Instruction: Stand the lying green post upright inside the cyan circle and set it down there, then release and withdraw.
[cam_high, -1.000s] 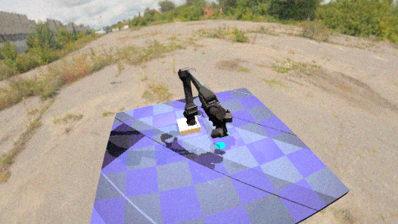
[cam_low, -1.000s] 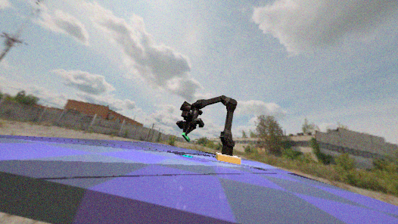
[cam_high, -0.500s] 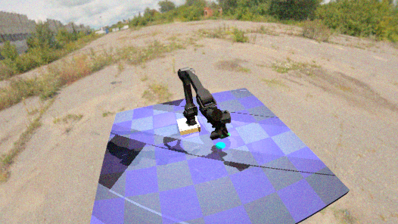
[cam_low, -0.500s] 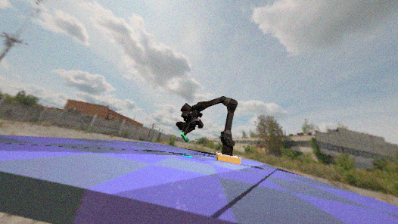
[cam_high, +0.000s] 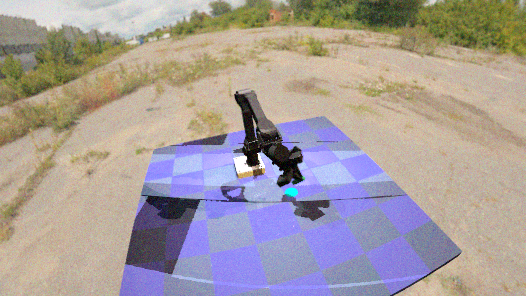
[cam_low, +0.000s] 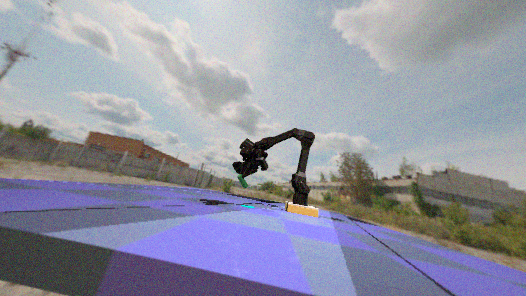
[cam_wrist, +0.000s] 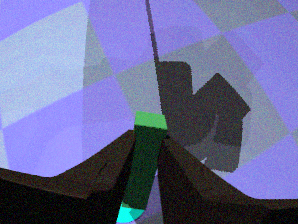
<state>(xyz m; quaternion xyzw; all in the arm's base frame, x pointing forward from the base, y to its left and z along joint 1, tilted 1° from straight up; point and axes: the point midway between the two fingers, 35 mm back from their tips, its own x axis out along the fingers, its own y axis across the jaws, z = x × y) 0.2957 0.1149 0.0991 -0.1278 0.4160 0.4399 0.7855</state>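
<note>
Right now my gripper tip is 110 mm above the cyan circle, 50 mm past it and 30 mm to the left of it. The rest, counted from my gripper tip: green post: 10 mm to the right, 10 mm below, 10 mm behind.
</note>
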